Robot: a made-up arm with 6 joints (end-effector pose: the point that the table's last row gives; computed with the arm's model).
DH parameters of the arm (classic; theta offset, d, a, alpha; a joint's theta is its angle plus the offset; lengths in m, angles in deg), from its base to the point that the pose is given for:
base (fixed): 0 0 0 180
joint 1: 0 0.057 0.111 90
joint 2: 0 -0.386 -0.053 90
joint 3: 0 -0.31 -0.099 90
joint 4: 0 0.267 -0.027 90
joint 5: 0 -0.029 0.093 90
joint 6: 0 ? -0.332 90
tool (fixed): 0 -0.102 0 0
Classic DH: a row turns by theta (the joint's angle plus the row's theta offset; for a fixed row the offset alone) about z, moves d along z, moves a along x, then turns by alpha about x.
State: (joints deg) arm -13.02 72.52 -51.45 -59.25 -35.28 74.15
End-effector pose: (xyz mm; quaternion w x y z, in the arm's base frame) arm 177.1 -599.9 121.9 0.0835 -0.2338 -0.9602 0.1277
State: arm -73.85 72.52 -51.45 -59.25 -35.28 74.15
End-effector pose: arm 610.1 -137.8 121.9 0.0074 0.2845 -0.9464 0.1524
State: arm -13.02 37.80 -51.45 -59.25 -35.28 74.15
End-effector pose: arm 90.6 -619.9 48.1 0.1837 0.2546 0.9494 0.0106
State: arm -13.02 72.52 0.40 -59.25 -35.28 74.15
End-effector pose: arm 251.8 -601.9 -107.9 0.2435 -0.0382 -0.9383 -0.2423
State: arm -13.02 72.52 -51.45 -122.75 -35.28 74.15
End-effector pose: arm -84.1 -783.0 -71.1 0.4656 -0.5275 -0.7017 0.1123
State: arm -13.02 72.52 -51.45 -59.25 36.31 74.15
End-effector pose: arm 129.4 -578.1 -13.6 0.2197 0.0108 -0.7444 0.6305
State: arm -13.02 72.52 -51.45 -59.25 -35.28 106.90
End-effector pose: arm 136.1 -641.4 -65.1 0.3509 -0.2603 -0.8977 0.0566
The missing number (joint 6, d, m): 0.079
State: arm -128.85 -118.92 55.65 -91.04 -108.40 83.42
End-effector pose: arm 203.1 336.7 373.4 0.0352 0.8428 0.4194 -0.3355
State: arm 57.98 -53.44 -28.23 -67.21 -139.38 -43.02
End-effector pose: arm -411.2 -382.2 -733.8 0.6691 0.2738 -0.5077 0.4685
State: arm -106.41 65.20 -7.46 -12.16 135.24 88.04
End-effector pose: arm 636.0 298.9 23.7 0.7715 -0.2005 0.2665 -0.5418
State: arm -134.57 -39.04 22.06 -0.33 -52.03 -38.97
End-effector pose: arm 305.2 768.6 -608.3 0.3155 -0.4615 0.1928 -0.8064
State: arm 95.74 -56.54 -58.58 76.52 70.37 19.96
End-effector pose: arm -286.6 -290.3 -354.0 0.2976 0.1847 0.8259 0.4418
